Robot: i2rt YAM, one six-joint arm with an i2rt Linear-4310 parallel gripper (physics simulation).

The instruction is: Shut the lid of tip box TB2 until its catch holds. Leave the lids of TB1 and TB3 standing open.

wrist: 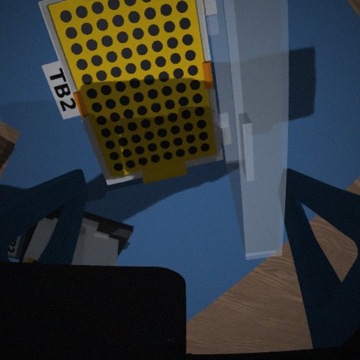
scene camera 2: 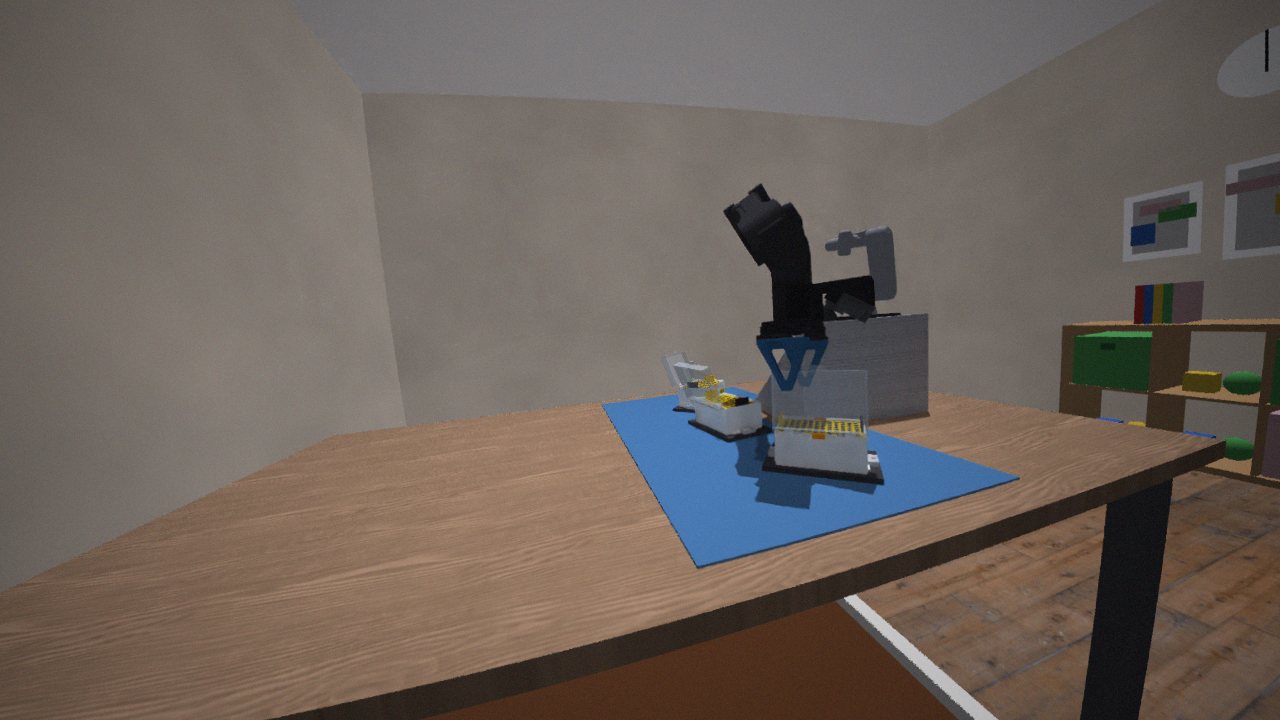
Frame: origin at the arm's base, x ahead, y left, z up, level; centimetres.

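Seen in the pictures: gripper, fingertip midpoint: (scene camera 2: 796, 388); arm's base, origin of the base link: (scene camera 2: 839, 359).
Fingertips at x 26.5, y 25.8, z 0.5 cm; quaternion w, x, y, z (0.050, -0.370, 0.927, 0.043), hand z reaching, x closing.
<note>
Pixels of each thing's top centre, then the offset from my fingertips to it. "spot": a spot on its surface instead. Level surfaces: height alone.
- front box, middle of its top: (scene camera 2: 819, 419) dx -3.8, dy -0.1, dz -5.3 cm
- middle tip box, middle of its top: (scene camera 2: 730, 396) dx +2.2, dy -21.9, dz -5.3 cm
- far tip box, surface spot: (scene camera 2: 690, 395) spot: dx +10.5, dy -23.4, dz -4.4 cm
- far box's lid, surface spot: (scene camera 2: 675, 372) spot: dx +8.4, dy -46.2, dz -2.5 cm
- blue mat, its level: dz -11.9 cm
- wooden table, its level: dz -12.2 cm
Tip box TB2 (wrist: 145, 95) lies below my camera in the wrist view, its label (wrist: 61, 90) at its left side and its yellow rack of tips uncovered. In the scene view it seems to be the front box (scene camera 2: 819, 450). Its clear lid (scene camera 2: 845, 392) (wrist: 262, 125) stands open along one long side. My gripper (scene camera 2: 787, 385) (wrist: 182, 179) is open and empty above this box, with the right fingertip near the lid's edge in the wrist view. A middle tip box (scene camera 2: 732, 418) and a far tip box (scene camera 2: 690, 395) stand behind. The far box's lid (scene camera 2: 675, 372) leans open; the middle lid is unclear.
The boxes stand on a blue mat (scene camera 2: 716, 510) (wrist: 200, 270) on the wooden table (scene camera 2: 447, 501). Part of another tip box (wrist: 102, 245) shows behind the left finger, its label partly hidden. A grey block (scene camera 2: 895, 367) stands behind the front box, with a grey arm (scene camera 2: 881, 264) above it.
</note>
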